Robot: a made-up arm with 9 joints. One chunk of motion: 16 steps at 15 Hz.
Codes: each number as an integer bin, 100 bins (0 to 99) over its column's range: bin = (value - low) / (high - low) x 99, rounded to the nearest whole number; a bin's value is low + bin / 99 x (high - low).
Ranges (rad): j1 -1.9..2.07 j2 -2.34..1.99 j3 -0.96..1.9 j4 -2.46..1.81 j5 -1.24..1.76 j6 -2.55..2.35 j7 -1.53..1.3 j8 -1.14..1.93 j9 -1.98..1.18
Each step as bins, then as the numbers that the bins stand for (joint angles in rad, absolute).
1 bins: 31 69 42 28 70 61 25 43 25
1 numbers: -0.6569 0.6779 0.2533 -1.2523 0.8812 0.4692 -0.8154 0.1934 -1.1820
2 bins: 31 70 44 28 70 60 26 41 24
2 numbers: -0.6569 0.7216 0.3111 -1.2523 0.8812 0.4197 -0.7868 0.1314 -1.2139
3 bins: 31 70 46 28 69 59 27 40 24
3 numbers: -0.6569 0.7216 0.3689 -1.2523 0.8509 0.3702 -0.7582 0.1004 -1.2139
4 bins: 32 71 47 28 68 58 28 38 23
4 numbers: -0.6168 0.7654 0.3978 -1.2523 0.8206 0.3207 -0.7296 0.0384 -1.2459
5 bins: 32 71 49 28 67 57 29 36 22
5 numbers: -0.6168 0.7654 0.4556 -1.2523 0.7903 0.2712 -0.7010 -0.0236 -1.2778
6 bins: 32 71 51 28 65 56 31 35 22
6 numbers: -0.6168 0.7654 0.5133 -1.2523 0.7297 0.2217 -0.6438 -0.0546 -1.2778
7 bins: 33 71 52 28 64 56 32 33 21
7 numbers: -0.5767 0.7654 0.5422 -1.2523 0.6994 0.2217 -0.6153 -0.1167 -1.3097
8 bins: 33 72 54 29 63 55 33 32 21
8 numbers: -0.5767 0.8091 0.6000 -1.2092 0.6691 0.1722 -0.5867 -0.1477 -1.3097
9 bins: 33 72 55 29 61 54 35 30 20
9 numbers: -0.5767 0.8091 0.6289 -1.2092 0.6085 0.1227 -0.5295 -0.2097 -1.3416
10 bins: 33 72 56 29 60 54 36 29 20
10 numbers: -0.5767 0.8091 0.6578 -1.2092 0.5782 0.1227 -0.5009 -0.2407 -1.3416
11 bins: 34 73 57 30 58 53 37 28 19
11 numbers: -0.5366 0.8528 0.6867 -1.1661 0.5176 0.0732 -0.4723 -0.2717 -1.3735
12 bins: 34 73 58 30 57 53 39 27 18
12 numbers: -0.5366 0.8528 0.7156 -1.1661 0.4873 0.0732 -0.4152 -0.3027 -1.4055
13 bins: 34 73 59 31 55 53 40 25 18
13 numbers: -0.5366 0.8528 0.7444 -1.1229 0.4267 0.0732 -0.3866 -0.3647 -1.4055
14 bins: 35 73 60 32 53 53 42 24 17
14 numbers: -0.4965 0.8528 0.7733 -1.0798 0.3661 0.0732 -0.3294 -0.3958 -1.4374
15 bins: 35 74 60 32 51 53 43 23 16
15 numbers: -0.4965 0.8966 0.7733 -1.0798 0.3055 0.0732 -0.3008 -0.4268 -1.4693
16 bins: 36 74 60 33 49 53 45 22 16
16 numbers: -0.4564 0.8966 0.7733 -1.0367 0.2448 0.0732 -0.2436 -0.4578 -1.4693
